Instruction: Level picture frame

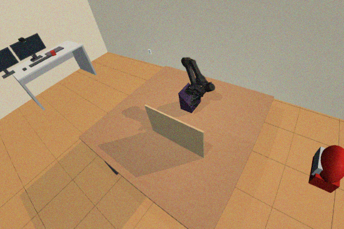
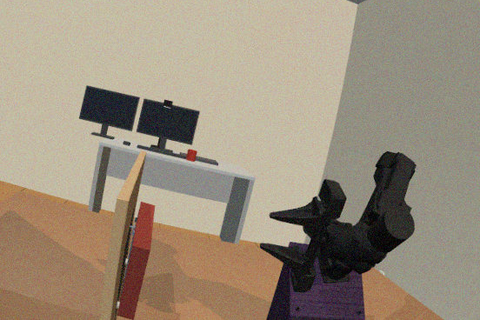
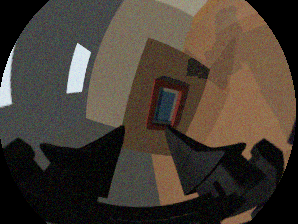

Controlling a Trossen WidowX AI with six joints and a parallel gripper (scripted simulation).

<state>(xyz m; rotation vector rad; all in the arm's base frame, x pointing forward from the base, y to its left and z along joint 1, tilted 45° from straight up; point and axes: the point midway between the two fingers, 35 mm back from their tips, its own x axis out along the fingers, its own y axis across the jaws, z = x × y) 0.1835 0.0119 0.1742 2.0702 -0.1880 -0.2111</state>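
Right now the picture frame is 190 mm ahead of my gripper tip, 90 mm below it and 40 mm to the right of it. Also, from my gripper tip: wooden wall board: 200 mm ahead, 100 mm below, 30 mm to the right.
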